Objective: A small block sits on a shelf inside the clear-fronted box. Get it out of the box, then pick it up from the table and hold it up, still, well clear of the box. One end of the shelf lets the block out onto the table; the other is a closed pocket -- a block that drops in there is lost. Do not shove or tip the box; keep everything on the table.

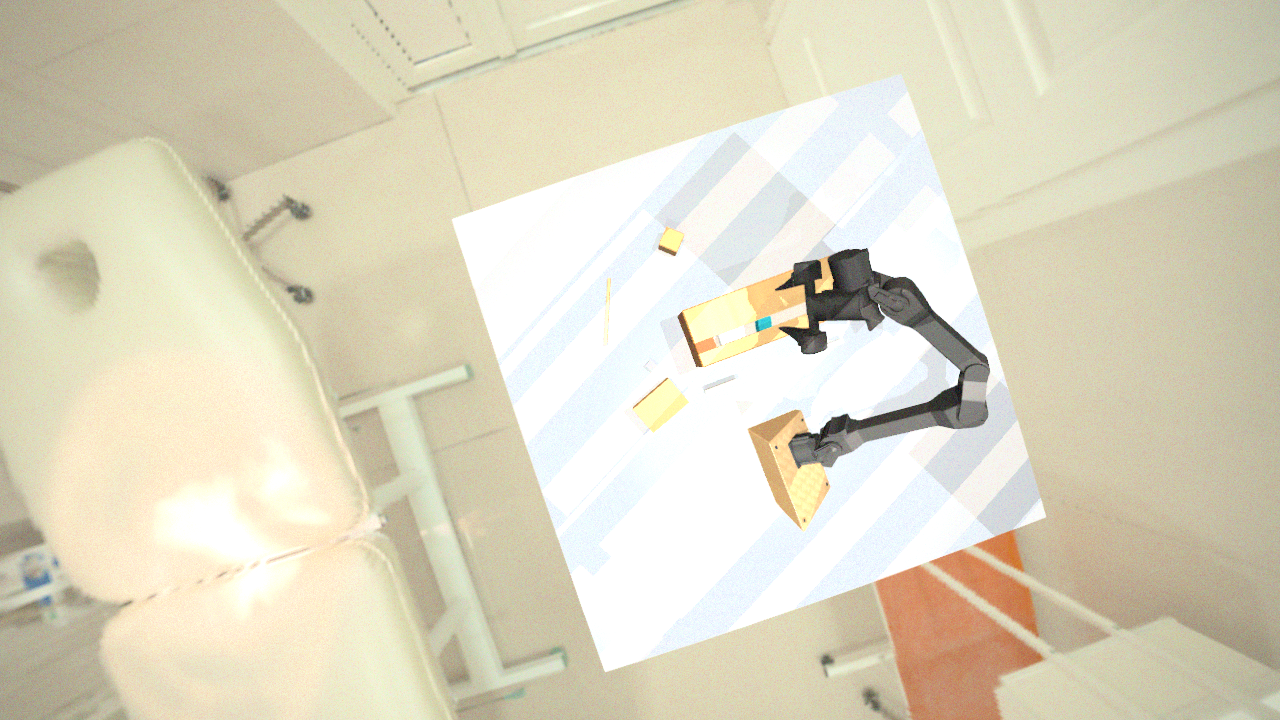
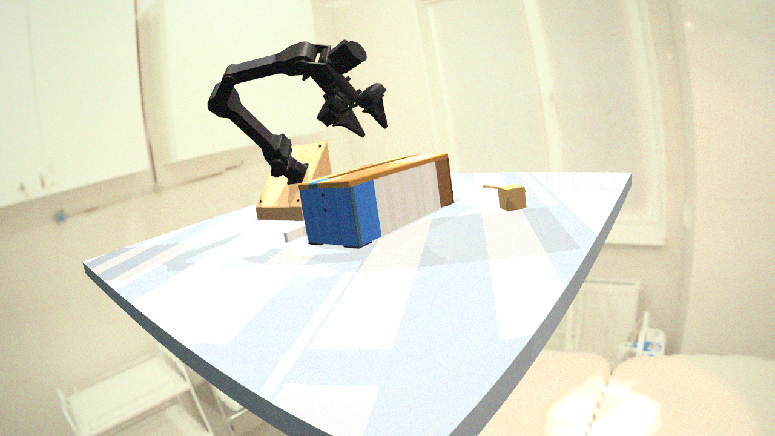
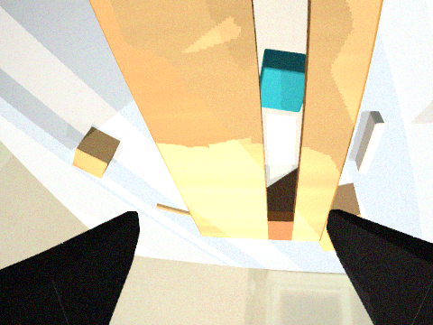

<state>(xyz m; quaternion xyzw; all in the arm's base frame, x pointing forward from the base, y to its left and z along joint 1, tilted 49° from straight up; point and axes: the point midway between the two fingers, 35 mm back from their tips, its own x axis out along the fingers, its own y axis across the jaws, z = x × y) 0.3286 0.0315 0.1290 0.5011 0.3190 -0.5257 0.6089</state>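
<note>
My gripper tip is 120 mm above the cyan block, 20 mm past it and 10 mm to the right of it. The rest, counted from my gripper tip: wooden cube: 270 mm ahead, 180 mm below, 130 mm to the left; thin stick: 350 mm to the left, 200 mm below, 170 mm ahead; long box: 150 mm below, 30 mm behind.
</note>
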